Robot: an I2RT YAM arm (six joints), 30 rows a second.
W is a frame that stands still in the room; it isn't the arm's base.
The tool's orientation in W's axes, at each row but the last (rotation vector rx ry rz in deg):
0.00, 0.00, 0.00
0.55, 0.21, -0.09
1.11, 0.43, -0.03
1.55, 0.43, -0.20
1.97, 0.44, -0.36
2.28, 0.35, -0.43
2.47, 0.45, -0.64
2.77, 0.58, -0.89
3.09, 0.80, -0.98
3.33, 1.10, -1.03
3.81, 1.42, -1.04
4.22, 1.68, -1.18
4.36, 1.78, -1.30
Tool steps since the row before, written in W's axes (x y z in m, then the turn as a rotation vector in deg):
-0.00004, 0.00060, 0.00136, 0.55, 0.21, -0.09
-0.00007, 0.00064, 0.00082, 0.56, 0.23, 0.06
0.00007, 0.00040, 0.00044, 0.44, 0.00, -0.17
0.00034, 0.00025, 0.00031, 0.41, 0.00, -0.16
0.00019, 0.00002, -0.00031, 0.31, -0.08, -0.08
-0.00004, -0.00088, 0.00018, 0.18, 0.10, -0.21
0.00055, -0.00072, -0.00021, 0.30, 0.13, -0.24
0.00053, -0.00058, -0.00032, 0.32, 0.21, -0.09
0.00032, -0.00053, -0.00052, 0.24, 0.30, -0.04
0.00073, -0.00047, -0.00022, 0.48, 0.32, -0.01
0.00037, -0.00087, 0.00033, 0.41, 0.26, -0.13
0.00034, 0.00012, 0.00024, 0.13, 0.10, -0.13
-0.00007, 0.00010, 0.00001, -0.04, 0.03, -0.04
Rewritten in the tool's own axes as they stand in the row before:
-0.00004, 0.00060, 0.00136, 0.55, 0.21, -0.09
-0.00007, 0.00065, 0.00081, 0.56, 0.23, 0.06
0.00007, 0.00041, 0.00043, 0.44, 0.00, -0.17
0.00034, 0.00026, 0.00031, 0.41, 0.00, -0.16
0.00019, 0.00001, -0.00031, 0.31, -0.08, -0.07
-0.00003, -0.00087, 0.00021, 0.18, 0.09, -0.21
0.00056, -0.00072, -0.00017, 0.30, 0.12, -0.24
0.00054, -0.00059, -0.00029, 0.32, 0.21, -0.10
0.00034, -0.00055, -0.00049, 0.24, 0.30, -0.05
0.00074, -0.00047, -0.00018, 0.47, 0.33, -0.02
0.00038, -0.00084, 0.00040, 0.41, 0.26, -0.14
0.00033, 0.00014, 0.00024, 0.13, 0.09, -0.13
-0.00007, 0.00010, 0.00000, -0.04, 0.03, -0.04

